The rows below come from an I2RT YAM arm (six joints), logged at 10 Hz.
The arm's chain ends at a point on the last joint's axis. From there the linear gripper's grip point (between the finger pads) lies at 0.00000 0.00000 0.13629 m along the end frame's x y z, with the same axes.
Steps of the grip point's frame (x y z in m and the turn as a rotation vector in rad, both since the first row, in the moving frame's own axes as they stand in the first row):
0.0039, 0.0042, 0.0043, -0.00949, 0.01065, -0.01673
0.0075, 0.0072, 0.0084, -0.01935, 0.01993, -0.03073
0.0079, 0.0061, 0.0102, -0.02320, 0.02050, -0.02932
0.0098, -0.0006, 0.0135, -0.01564, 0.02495, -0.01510
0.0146, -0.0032, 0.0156, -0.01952, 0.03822, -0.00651
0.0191, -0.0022, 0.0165, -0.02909, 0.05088, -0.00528
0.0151, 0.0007, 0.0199, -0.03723, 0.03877, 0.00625
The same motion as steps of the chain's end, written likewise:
0.0024, 0.0029, 0.0043, -0.00949, 0.01065, -0.01673
0.0047, 0.0046, 0.0085, -0.01935, 0.01993, -0.03073
0.0051, 0.0030, 0.0103, -0.02320, 0.02050, -0.02932
0.0064, -0.0027, 0.0136, -0.01564, 0.02495, -0.01510
0.0094, -0.0058, 0.0157, -0.01952, 0.03822, -0.00651
0.0122, -0.0061, 0.0167, -0.02909, 0.05088, -0.00528
0.0098, -0.0044, 0.0201, -0.03723, 0.03877, 0.00625

